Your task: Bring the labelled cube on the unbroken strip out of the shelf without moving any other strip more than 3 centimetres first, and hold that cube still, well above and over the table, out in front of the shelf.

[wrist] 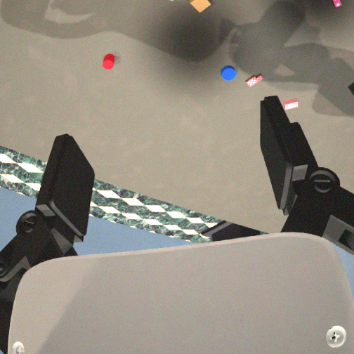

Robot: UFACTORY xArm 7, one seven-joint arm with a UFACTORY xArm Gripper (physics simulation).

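My gripper [167, 136] is open, with nothing between its fingers, high above the grey-brown table top [150, 100]. A checked red-and-white piece [254, 80] lies just beyond the tip of the right finger. A small red-and-white block [291, 104] lies to the right of that tip. I cannot tell whether either belongs to a strip or is the labelled cube. The shelf is not recognisable in this view.
A red cylinder [108, 61], a blue round piece [228, 73], an orange block [200, 5] and a pink piece [337, 3] are on the table. A dark object [351, 88] is cut off at the right. The table's green-and-white edge [130, 201] borders a blue floor [120, 234].
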